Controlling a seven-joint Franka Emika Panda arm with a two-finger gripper.
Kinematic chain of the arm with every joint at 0, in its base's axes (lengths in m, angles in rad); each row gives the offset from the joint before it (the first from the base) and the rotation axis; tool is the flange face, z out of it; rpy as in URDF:
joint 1: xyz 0 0 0.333 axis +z
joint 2: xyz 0 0 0 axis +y
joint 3: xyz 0 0 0.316 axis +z
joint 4: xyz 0.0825 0 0 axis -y
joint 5: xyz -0.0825 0 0.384 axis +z
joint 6: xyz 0 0 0 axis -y
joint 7: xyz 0.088 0 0 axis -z
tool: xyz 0 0 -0.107 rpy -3.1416 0 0
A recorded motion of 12 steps. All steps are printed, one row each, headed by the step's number.
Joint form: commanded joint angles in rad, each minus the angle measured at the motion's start. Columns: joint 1, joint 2, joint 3, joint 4, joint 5, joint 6, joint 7.
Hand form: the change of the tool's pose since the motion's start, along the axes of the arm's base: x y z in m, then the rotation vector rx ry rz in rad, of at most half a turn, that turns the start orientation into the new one. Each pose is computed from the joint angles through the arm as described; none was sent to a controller.
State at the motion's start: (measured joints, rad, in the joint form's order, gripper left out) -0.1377 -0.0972 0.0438 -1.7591 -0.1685 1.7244 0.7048
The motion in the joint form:
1: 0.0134 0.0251 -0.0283 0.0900 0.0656 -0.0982 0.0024
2: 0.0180 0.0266 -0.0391 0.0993 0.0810 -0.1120 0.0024
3: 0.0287 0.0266 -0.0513 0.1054 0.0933 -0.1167 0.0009
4: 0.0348 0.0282 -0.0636 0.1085 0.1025 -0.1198 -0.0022
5: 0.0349 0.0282 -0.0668 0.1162 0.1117 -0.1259 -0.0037
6: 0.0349 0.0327 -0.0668 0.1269 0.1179 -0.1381 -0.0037
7: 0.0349 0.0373 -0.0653 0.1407 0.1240 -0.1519 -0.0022
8: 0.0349 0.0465 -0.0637 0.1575 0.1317 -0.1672 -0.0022
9: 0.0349 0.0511 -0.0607 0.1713 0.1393 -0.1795 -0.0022
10: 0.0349 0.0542 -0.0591 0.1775 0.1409 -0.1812 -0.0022
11: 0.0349 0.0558 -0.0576 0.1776 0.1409 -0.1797 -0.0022
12: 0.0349 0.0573 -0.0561 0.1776 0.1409 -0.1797 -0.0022
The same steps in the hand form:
1: 0.0001 -0.0038 0.0199 0.0708 0.0249 -0.0343
2: -0.0009 -0.0057 0.0222 0.0875 0.0290 -0.0421
3: -0.0012 -0.0055 0.0245 0.1005 0.0265 -0.0423
4: -0.0014 -0.0081 0.0248 0.1106 0.0272 -0.0456
5: -0.0019 -0.0089 0.0278 0.1198 0.0246 -0.0474
6: -0.0016 -0.0083 0.0294 0.1265 0.0299 -0.0482
7: -0.0012 -0.0069 0.0322 0.1328 0.0337 -0.0490
8: 0.0005 -0.0054 0.0338 0.1410 0.0407 -0.0482
9: 0.0011 -0.0030 0.0367 0.1486 0.0433 -0.0454
10: 0.0021 -0.0020 0.0378 0.1499 0.0418 -0.0437
11: 0.0028 -0.0012 0.0371 0.1498 0.0420 -0.0422
12: 0.0034 -0.0005 0.0363 0.1498 0.0436 -0.0408

